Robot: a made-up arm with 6 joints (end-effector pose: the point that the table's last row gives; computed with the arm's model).
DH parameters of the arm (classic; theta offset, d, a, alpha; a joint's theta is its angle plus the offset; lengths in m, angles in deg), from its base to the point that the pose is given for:
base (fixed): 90 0.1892 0 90
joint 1: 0 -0.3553 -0.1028 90
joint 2: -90 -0.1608 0.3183 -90
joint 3: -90 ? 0.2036 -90
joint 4: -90 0.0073 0.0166 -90
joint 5: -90 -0.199 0.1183 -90
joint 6: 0 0.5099 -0.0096 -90
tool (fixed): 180 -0.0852 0 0
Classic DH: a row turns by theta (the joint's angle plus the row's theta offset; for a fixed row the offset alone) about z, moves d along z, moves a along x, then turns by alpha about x.
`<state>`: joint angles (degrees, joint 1 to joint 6).
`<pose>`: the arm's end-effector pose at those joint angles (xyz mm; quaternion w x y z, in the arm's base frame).
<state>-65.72 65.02 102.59 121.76 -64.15 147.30</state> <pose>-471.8 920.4 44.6 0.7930 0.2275 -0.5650 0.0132</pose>
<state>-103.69 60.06 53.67 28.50 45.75 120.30</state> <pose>-83.8 -273.9 -254.7 0.3012 0.3594 0.1137 -0.8759</pose>
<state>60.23 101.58 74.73 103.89 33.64 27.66</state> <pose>-193.7 591.9 861.9 0.5099 0.0227 0.8534 0.1052</pose>
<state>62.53 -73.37 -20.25 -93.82 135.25 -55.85</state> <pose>-132.3 209.8 151.5 0.8616 0.3307 0.3844 0.0234</pose>
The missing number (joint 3, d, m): -0.0284
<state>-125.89 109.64 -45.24 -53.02 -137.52 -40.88</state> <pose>-636.3 -437.5 210.4 0.0160 0.7482 -0.2792 -0.6016</pose>
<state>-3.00 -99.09 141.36 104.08 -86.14 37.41</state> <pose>-476.4 -76.6 782.6 0.8975 0.3384 -0.2785 -0.0490</pose>
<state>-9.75 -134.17 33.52 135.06 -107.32 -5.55</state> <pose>27.7 -742.7 637.0 0.4933 0.8377 0.0589 -0.2268</pose>
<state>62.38 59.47 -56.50 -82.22 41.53 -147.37</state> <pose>-767.6 -423.1 548.9 0.1232 0.2574 0.3477 0.8931</pose>
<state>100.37 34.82 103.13 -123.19 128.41 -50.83</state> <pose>-1107.9 58.4 613.2 0.1314 0.2761 -0.8600 -0.4085</pose>
